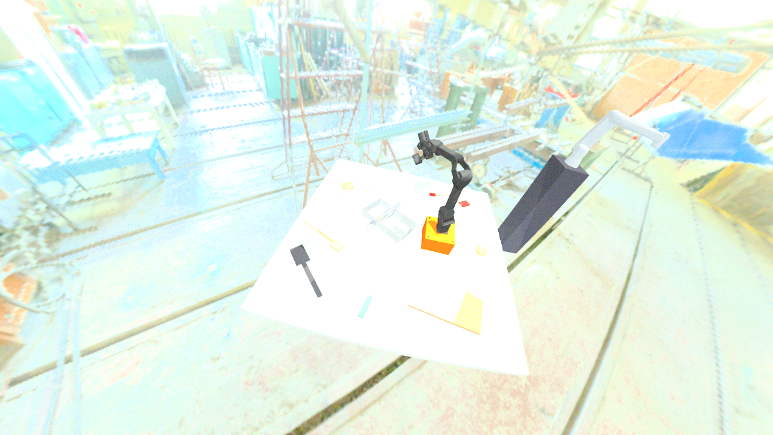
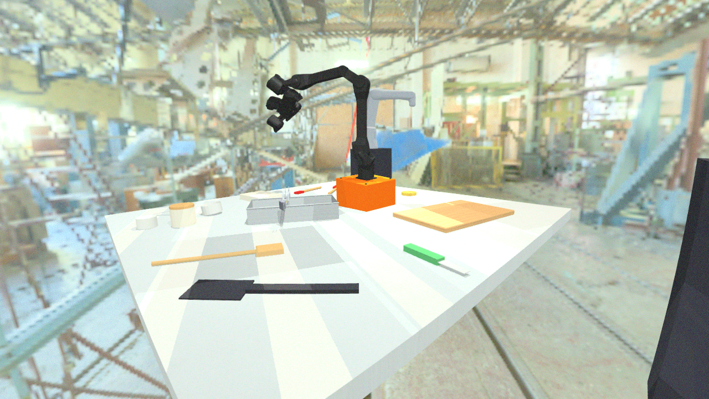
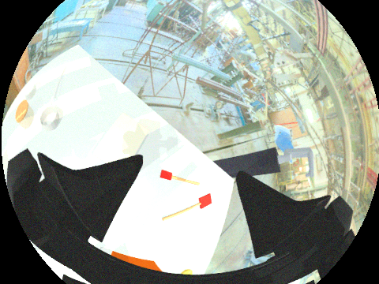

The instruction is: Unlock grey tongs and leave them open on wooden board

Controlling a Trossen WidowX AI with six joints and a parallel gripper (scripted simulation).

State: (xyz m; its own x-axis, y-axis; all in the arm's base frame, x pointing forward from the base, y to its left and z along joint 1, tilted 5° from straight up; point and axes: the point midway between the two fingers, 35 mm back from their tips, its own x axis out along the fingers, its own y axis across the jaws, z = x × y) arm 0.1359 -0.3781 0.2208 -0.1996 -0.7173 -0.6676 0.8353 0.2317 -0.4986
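My gripper tip is now 310 mm to the right of the grey roasting tin, 300 mm above it and 170 mm short of it. Round my gripper tip: wooden board (750 mm to the left, 320 mm below, 190 mm behind); green-handled tool (910 mm to the left, 320 mm below, 220 mm ahead); black spatula (730 mm to the left, 550 mm ahead, 330 mm below).
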